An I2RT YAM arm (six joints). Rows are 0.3 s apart.
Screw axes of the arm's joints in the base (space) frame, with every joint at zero. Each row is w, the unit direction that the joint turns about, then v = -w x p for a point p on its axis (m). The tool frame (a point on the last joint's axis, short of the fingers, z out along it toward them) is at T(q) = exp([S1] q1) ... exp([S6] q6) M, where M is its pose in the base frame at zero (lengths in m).
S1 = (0, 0, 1, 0.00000, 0.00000, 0.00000)
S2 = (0, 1, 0, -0.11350, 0.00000, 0.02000)
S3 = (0, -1, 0, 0.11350, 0.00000, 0.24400)
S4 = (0, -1, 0, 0.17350, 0.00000, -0.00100)
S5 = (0, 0, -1, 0.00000, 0.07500, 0.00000)
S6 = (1, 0, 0, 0.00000, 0.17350, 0.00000)
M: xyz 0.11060 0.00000 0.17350 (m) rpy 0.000 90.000 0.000 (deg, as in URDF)
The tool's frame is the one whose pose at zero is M.
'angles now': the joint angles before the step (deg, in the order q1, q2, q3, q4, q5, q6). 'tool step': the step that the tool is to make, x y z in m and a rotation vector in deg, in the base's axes. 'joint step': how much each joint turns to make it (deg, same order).
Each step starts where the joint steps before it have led.
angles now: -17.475, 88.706, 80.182, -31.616, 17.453, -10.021
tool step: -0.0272, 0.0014, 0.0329, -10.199, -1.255, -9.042
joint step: 0.089, -5.651, 0.157, -0.717, 12.941, -2.010
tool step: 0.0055, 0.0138, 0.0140, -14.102, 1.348, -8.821
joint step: 4.197, 0.012, 0.054, 6.624, 18.425, -6.534
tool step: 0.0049, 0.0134, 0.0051, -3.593, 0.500, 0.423
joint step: 2.776, 0.024, 0.009, 2.900, 3.738, -3.411
